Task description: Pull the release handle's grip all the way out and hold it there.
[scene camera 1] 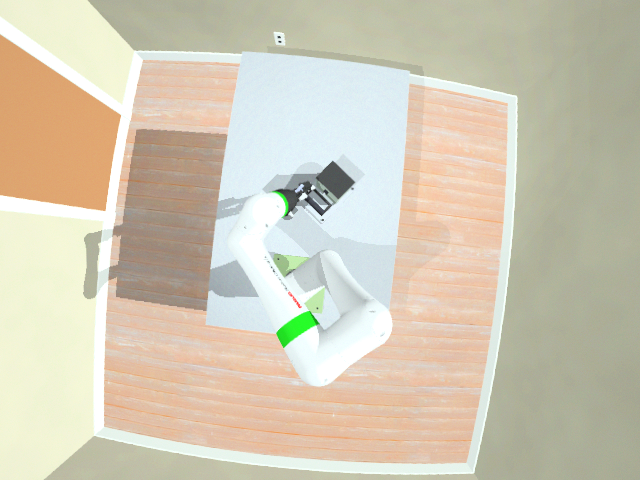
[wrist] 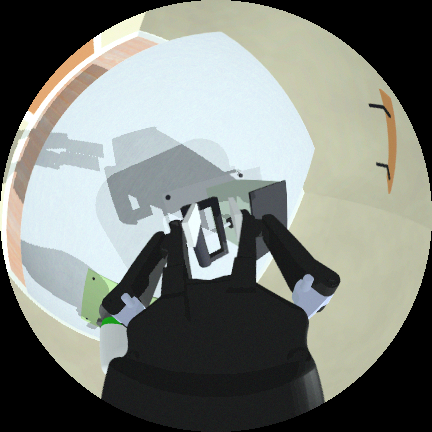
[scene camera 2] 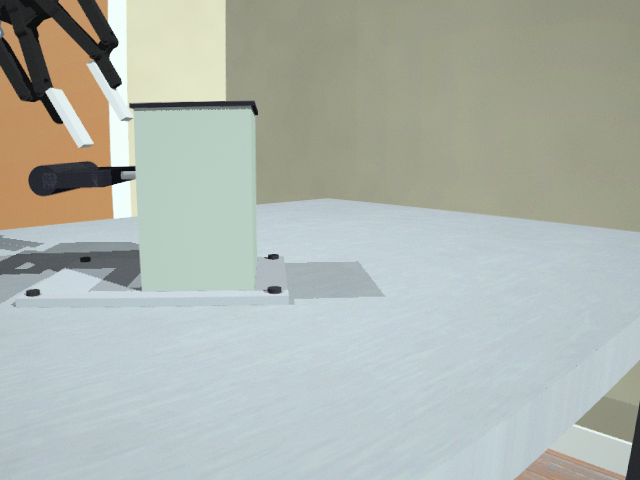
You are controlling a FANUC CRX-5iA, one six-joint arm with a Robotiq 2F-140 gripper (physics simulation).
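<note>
The release handle's black grip (scene camera 1: 316, 204) (scene camera 2: 63, 178) (wrist: 203, 251) is a round bar on a black frame, standing out from the side of a pale green box (scene camera 2: 196, 201) with a dark top (scene camera 1: 335, 179) (wrist: 268, 204). In the second scene view a short light rod shows between the frame and the box. My gripper (scene camera 1: 307, 192) (scene camera 2: 105, 131) (wrist: 213, 209) is partly open and holds nothing. Its white fingertips are tilted and hang above the handle, apart from it, in the second scene view. In the wrist view the handle shows between and beyond the fingers.
The box stands on a pale base plate (scene camera 1: 314, 213) (scene camera 2: 155, 298) with dark bolts, on the light table (scene camera 1: 320, 103) (scene camera 2: 361, 387) (wrist: 150, 90). The box's top edge is close to the right fingertip in the second scene view. Green plates (scene camera 1: 289, 262) (wrist: 92, 295) lie by the arm's base.
</note>
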